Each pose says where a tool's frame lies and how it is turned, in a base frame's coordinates. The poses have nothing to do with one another.
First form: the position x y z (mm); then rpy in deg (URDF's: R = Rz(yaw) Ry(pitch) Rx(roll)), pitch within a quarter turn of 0, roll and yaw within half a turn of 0.
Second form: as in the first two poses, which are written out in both.
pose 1, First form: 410.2 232.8 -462.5 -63.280 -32.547 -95.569
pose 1, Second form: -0.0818 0.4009 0.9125 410.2; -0.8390 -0.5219 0.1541 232.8; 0.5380 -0.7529 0.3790 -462.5; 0 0 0 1
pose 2, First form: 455.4 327.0 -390.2 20.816 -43.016 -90.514
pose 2, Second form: -0.0066 0.9369 -0.3496 455.4; -0.7311 0.2340 0.6408 327.0; 0.6822 0.2598 0.6834 -390.2; 0 0 0 1
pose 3, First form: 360.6 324.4 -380.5 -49.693 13.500 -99.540
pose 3, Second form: -0.1612 0.6674 0.7270 360.6; -0.9589 0.0683 -0.2753 324.4; -0.2334 -0.7415 0.6290 -380.5; 0 0 0 1
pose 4, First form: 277.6 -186.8 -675.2 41.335 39.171 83.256
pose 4, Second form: 0.0910 -0.6967 0.7116 277.6; 0.7699 0.5025 0.3934 -186.8; -0.6316 0.5120 0.5821 -675.2; 0 0 0 1
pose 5, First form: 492.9 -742.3 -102.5 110.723 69.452 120.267
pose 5, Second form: -0.1769 -0.1358 0.9748 492.9; 0.3031 0.9348 0.1852 -742.3; -0.9364 0.3283 -0.1242 -102.5; 0 0 0 1
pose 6, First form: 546.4 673.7 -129.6 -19.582 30.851 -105.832
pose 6, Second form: -0.2342 0.9533 0.1906 546.4; -0.8259 -0.0917 -0.5563 673.7; -0.5128 -0.2877 0.8089 -129.6; 0 0 0 1
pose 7, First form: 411.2 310.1 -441.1 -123.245 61.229 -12.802
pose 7, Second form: 0.4693 -0.8363 -0.2833 411.2; -0.1066 -0.3722 0.9220 310.1; -0.8766 -0.4025 -0.2639 -441.1; 0 0 0 1
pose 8, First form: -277.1 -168.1 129.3 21.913 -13.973 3.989
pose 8, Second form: 0.9681 -0.1544 -0.1975 -277.1; 0.0675 0.9192 -0.3879 -168.1; 0.2415 0.3622 0.9003 129.3; 0 0 0 1
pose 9, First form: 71.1 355.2 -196.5 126.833 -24.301 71.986
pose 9, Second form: 0.2818 0.4682 0.8374 71.1; 0.8667 -0.4986 -0.0129 355.2; 0.4115 0.7295 -0.5464 -196.5; 0 0 0 1
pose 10, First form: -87.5 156.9 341.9 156.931 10.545 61.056
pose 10, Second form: 0.4758 0.8398 0.2614 -87.5; 0.8603 -0.3825 -0.3370 156.9; -0.1830 0.3852 -0.9045 341.9; 0 0 0 1
